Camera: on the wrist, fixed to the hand. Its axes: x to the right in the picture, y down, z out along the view.
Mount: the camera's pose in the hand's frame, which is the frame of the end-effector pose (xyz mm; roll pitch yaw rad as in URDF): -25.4 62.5 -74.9 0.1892 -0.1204 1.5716
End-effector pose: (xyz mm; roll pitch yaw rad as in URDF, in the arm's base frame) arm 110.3 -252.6 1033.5 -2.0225 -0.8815 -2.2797
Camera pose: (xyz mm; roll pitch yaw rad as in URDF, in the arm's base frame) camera 37.1 -192.5 998.9 -1.6436 0.6460 -2.6993
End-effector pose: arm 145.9 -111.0 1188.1 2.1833 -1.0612 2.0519
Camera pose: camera 167.2 -206.6 1211.9 -1.7392 -0.3703 -0.2892
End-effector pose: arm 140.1 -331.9 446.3 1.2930 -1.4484 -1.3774
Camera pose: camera 219.5 -273.2 425.9 -1.3622 -0.1201 1.6056
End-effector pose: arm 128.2 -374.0 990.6 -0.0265 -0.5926 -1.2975
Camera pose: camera 192.3 -378.5 912.9 -0.4054 -0.0774 0.3265
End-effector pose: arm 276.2 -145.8 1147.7 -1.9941 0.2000 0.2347
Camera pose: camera 268.8 -244.2 1127.1 2.7323 1.2091 -1.9042
